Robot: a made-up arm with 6 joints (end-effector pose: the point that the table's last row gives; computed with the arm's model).
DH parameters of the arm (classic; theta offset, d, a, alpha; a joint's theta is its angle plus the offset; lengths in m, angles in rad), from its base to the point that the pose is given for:
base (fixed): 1.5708 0.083 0 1.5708
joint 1: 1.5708 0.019 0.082 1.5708
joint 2: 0 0.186 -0.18 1.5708
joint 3: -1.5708 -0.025 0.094 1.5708
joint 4: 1.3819 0 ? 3.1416
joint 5: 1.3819 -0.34 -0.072 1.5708
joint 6: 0 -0.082 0.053 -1.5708
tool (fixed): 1.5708 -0.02 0 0
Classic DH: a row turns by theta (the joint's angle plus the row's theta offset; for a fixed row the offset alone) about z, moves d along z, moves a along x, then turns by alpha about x.
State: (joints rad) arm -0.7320 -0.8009 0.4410 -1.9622 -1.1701 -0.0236
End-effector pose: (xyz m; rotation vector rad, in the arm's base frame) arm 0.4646 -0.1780 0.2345 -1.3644 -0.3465 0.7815
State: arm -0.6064 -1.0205 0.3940 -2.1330 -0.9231 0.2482
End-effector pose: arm 0.5000 -0.0924 0.2603 -1.6550 -0.5262 1.0899
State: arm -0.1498 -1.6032 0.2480 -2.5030 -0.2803 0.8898
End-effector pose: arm 0.4474 -0.0165 0.4348 2.4458 1.3569 -1.4236
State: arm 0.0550 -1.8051 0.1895 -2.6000 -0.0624 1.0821
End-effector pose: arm 0.3924 -0.0748 0.5031 2.2650 1.3014 -1.0972
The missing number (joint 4, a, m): 0.3248
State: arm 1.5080 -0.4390 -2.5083 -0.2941 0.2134 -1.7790
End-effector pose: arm -0.2263 -0.0058 0.5928 -0.3681 0.5354 -0.6515
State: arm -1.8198 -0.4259 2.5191 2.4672 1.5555 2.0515
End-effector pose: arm 0.3484 0.2157 0.1212 -0.2548 0.9130 0.7765
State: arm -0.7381 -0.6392 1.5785 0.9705 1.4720 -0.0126
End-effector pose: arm 0.1240 -0.3314 -0.0196 -2.2984 -0.1571 -0.0740
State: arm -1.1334 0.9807 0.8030 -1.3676 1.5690 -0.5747
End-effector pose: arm -0.1280 -0.1091 0.4700 1.2717 2.7345 0.7821
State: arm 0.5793 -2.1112 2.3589 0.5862 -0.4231 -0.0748
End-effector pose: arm 0.0457 0.0393 -0.0715 0.8619 0.8576 2.5983
